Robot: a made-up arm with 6 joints.
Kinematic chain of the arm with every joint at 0, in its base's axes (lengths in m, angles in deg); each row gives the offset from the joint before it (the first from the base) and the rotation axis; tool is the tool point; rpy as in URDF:
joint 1: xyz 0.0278 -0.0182 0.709 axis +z
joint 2: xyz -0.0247 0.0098 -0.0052 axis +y
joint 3: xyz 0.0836 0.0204 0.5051 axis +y
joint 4: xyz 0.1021 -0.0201 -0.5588 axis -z
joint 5: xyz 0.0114 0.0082 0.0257 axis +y
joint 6: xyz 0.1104 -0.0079 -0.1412 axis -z
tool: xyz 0.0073 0.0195 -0.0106 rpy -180 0 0
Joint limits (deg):
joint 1: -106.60..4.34
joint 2: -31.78..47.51
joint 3: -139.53..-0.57
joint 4: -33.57..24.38
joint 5: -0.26..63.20
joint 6: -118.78..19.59
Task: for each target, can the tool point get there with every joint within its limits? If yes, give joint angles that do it. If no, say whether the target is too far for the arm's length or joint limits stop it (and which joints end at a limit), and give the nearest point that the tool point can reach.
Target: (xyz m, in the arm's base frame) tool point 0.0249 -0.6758 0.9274
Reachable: yes | joints -91.67 -7.74 -42.43 8.30 6.91 -22.38
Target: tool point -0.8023 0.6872 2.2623
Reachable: no: too far | nearest point -0.2410 0.2102 1.8898 | short by 0.825 m
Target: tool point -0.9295 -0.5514 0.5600
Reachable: no: joint limits stop it (at a limit: joint 1, joint 4, joint 5, joint 6) | nearest point -0.2331 -0.7590 0.5600 | short by 0.727 m
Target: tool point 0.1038 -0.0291 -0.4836
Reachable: no: joint limits stop it (at a limit: joint 2, joint 6) | nearest point 0.2682 -0.0527 0.2597 | short by 0.762 m
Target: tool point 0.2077 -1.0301 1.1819
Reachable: yes | joints -81.04 32.03 -120.57 5.55 32.04 -79.75
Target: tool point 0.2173 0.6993 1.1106
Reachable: no: joint limits stop it (at a limit: joint 1, joint 2, joint 4, joint 5) | nearest point 0.5055 0.1171 1.0756 | short by 0.651 m
